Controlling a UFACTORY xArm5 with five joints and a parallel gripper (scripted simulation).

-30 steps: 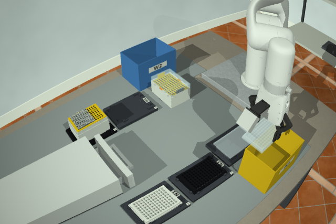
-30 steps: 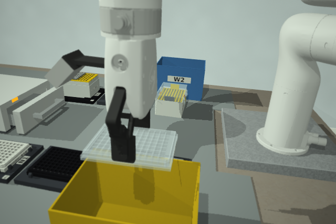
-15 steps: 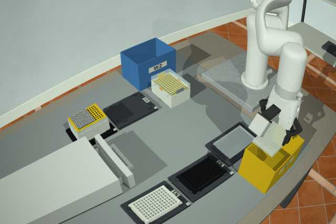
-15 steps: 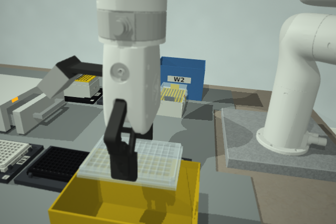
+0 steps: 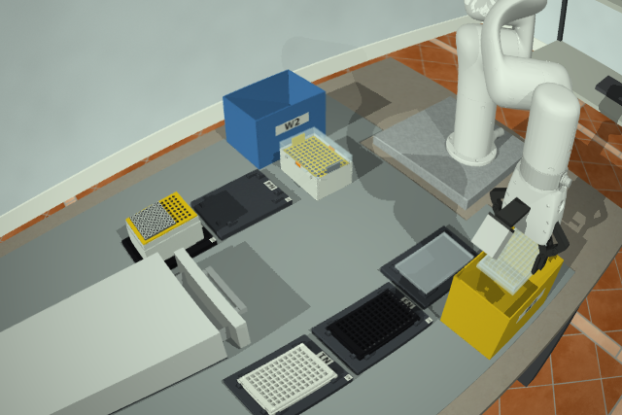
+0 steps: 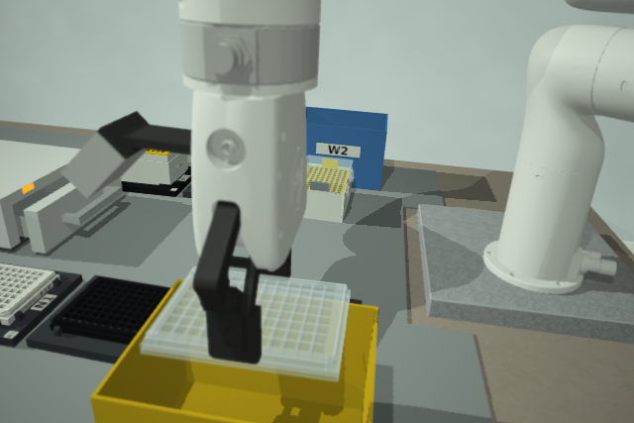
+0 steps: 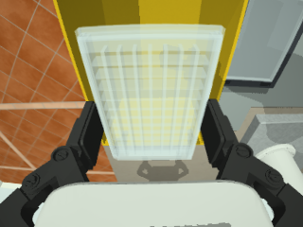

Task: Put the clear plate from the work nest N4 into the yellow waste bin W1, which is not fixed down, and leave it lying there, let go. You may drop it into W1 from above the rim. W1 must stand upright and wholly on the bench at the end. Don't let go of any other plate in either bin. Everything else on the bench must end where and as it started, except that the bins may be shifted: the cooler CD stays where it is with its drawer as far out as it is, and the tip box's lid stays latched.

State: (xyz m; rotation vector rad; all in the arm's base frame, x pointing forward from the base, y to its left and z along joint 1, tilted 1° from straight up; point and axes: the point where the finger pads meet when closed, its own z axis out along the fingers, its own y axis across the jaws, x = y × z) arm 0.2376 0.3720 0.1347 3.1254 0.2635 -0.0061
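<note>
The clear plate is 1 cm below my hand. From my hand the other things lie so: white plate: 38 cm ahead, 7 cm to the right, 14 cm below; tip box: 9 cm ahead, 48 cm to the right, 12 cm below; black plate: 20 cm ahead, 10 cm to the right, 14 cm below.
</note>
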